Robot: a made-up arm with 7 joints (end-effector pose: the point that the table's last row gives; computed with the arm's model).
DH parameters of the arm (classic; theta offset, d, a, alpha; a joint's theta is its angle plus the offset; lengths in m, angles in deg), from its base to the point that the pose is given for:
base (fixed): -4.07 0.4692 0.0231 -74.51
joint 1: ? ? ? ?
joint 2: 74 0.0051 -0.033 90
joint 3: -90 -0.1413 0.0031 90
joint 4: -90 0.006 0.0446 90
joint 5: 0 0.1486 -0.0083 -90
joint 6: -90 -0.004 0.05 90
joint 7: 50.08 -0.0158 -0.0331 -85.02
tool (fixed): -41.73 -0.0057 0 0
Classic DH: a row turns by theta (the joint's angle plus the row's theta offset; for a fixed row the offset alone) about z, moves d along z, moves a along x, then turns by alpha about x.
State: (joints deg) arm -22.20 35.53 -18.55 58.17 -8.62 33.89 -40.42
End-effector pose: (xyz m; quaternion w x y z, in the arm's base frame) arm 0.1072 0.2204 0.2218 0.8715 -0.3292 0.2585 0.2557
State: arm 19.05 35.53 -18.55 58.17 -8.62 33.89 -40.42
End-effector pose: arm -0.1070 0.2278 0.2500 0.7120 -0.2248 0.4999 0.4389
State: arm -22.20 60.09 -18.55 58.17 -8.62 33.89 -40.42
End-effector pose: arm 0.1039 0.3044 0.3197 0.9197 -0.1511 0.1710 0.3195
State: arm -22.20 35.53 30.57 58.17 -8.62 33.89 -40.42
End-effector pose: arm 0.1143 0.2405 0.2372 0.7448 -0.5044 -0.0624 0.4324
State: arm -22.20 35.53 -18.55 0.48 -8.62 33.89 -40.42
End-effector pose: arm 0.2038 0.1188 0.2974 0.8756 -0.4461 0.0461 -0.1795
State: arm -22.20 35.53 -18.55 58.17 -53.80 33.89 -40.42
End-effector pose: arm 0.1172 0.2076 0.2254 0.6828 -0.6140 0.1125 0.3798
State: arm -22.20 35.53 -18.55 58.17 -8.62 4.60 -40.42
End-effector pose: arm 0.1185 0.2206 0.2167 0.9124 -0.3864 0.1253 0.0500
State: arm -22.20 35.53 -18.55 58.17 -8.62 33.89 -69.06
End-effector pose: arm 0.1107 0.2333 0.2316 0.7483 -0.5144 0.3617 0.2109
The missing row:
joint 1: -75.12 0.0396 -0.024 -90
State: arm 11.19 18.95 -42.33 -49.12 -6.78 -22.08 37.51
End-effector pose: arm 0.0937 -0.0364 0.3865 0.4583 -0.6736 -0.5756 0.0695
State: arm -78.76 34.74 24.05 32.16 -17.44 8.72 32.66
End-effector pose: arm 0.3477 0.1532 0.5270 0.4268 -0.3561 -0.7789 0.2905
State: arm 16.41 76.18 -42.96 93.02 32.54 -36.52 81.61
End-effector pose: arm -0.0810 0.3940 0.4475 0.7995 0.4342 -0.0258 -0.4143
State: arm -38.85 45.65 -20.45 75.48 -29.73 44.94 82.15
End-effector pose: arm 0.1359 0.2816 0.2250 0.6653 0.5774 -0.1546 0.4473
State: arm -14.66 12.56 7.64 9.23 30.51 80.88 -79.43
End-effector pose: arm 0.1567 0.1448 0.2611 0.7232 -0.5507 0.2953 0.2940
